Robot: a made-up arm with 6 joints. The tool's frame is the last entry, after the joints. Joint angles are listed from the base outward. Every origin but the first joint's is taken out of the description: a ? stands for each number. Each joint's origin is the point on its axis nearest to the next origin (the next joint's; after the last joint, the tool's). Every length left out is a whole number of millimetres.
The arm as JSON. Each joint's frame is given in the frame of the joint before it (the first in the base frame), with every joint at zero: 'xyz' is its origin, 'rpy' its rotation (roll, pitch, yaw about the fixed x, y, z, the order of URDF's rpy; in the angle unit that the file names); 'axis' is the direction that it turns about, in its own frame. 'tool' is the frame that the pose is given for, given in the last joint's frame.
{
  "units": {
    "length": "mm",
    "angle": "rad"
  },
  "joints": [
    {
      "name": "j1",
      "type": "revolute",
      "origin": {
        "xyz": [
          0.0,
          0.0,
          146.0
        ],
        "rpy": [
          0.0,
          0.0,
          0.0
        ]
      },
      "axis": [
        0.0,
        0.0,
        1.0
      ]
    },
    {
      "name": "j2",
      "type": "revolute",
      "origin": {
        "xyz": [
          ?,
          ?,
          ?
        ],
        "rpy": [
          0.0,
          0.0,
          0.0
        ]
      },
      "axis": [
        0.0,
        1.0,
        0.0
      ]
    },
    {
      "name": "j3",
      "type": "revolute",
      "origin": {
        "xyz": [
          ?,
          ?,
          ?
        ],
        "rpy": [
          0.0,
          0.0,
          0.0
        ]
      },
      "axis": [
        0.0,
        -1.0,
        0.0
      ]
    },
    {
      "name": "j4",
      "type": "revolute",
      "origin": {
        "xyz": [
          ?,
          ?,
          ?
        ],
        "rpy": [
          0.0,
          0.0,
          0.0
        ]
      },
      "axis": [
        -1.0,
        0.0,
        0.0
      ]
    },
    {
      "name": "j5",
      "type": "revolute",
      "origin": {
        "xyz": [
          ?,
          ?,
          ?
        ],
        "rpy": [
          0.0,
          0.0,
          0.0
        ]
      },
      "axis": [
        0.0,
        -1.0,
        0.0
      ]
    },
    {
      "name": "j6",
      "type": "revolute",
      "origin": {
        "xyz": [
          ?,
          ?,
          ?
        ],
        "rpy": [
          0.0,
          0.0,
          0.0
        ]
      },
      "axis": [
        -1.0,
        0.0,
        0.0
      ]
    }
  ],
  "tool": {
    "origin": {
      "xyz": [
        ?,
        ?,
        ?
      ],
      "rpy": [
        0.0,
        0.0,
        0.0
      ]
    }
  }
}
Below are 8 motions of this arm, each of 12 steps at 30 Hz.
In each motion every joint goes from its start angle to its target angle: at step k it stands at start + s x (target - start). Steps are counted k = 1, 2, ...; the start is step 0. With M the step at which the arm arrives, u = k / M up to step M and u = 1 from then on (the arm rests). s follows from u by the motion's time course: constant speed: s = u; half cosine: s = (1 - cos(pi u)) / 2; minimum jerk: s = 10 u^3 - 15 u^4 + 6 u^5.
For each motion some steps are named. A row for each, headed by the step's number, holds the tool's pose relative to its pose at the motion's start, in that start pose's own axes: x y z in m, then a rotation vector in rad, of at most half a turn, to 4 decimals.
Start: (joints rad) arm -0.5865 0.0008 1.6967 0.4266 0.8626 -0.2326
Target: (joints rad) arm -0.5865 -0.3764 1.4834 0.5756 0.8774 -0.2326
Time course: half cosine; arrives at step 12
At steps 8, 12:
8: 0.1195 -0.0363 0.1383 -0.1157 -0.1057 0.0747
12: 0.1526 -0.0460 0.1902 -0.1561 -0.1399 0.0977

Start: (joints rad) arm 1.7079 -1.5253 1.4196 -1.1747 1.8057 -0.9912
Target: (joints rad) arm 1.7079 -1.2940 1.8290 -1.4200 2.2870 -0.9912
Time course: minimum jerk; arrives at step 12
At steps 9, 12:
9: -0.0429 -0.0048 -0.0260 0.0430 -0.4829 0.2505
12: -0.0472 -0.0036 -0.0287 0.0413 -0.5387 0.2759

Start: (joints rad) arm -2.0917 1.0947 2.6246 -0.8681 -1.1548 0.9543
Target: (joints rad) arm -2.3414 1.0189 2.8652 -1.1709 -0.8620 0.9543
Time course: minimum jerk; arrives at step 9
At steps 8, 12:
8: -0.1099 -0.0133 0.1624 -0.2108 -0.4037 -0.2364
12: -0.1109 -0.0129 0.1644 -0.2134 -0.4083 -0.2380

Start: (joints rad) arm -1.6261 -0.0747 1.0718 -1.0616 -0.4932 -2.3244
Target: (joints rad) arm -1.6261 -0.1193 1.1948 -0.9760 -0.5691 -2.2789
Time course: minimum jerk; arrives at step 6
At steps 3, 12:
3: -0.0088 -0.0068 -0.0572 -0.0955 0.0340 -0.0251
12: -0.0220 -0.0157 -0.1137 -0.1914 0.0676 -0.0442

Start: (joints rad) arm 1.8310 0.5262 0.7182 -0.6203 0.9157 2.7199
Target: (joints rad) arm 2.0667 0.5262 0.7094 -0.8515 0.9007 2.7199
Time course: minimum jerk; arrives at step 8
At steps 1, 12:
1: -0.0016 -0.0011 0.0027 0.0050 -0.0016 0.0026
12: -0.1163 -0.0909 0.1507 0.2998 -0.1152 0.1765

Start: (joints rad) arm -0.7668 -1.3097 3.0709 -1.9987 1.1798 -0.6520
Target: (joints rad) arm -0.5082 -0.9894 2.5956 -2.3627 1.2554 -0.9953
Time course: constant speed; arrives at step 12
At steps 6, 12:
6: 0.0725 0.0123 0.2453 -0.0966 -0.3335 0.0655
12: 0.1099 0.1072 0.4818 -0.1369 -0.6903 0.2677

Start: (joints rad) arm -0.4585 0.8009 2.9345 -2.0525 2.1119 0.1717
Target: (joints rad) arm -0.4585 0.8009 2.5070 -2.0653 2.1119 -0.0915
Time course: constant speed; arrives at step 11
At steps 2, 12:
2: 0.0240 -0.0369 -0.0029 -0.0124 -0.0406 0.0278
12: 0.1433 -0.1919 0.0231 -0.0685 -0.2068 0.1747

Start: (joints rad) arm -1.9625 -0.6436 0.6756 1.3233 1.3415 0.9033
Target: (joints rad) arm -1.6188 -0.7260 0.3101 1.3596 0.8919 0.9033
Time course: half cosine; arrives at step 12
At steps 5, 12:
5: -0.0342 0.0459 0.0278 0.1389 0.1496 0.0785
12: -0.0663 0.1156 0.0973 0.3983 0.3298 0.2217

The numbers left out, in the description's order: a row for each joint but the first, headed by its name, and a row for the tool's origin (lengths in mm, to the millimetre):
j2: 0.0 0.0 0.0
j3: 0.0 0.0 354.0
j4: 542.0 0.0 0.0
j5: 0.0 -199.0 0.0
j6: 0.0 0.0 0.0
tool: 0.0 0.0 0.0

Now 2 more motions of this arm.
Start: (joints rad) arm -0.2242 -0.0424 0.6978 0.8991 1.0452 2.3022
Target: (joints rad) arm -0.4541 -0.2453 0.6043 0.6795 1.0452 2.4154
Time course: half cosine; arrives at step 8
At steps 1, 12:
1: -0.0023 0.0014 -0.0057 -0.0094 0.0027 0.0057
12: -0.0476 0.0073 -0.1497 -0.2504 0.0743 0.1281

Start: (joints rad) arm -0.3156 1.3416 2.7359 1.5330 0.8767 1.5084
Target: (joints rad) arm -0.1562 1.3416 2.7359 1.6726 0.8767 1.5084
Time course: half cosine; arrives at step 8
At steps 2, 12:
2: 0.0075 -0.0062 0.0007 0.0017 0.0016 -0.0042
12: 0.0504 -0.0435 -0.0001 0.0104 0.0121 -0.0288

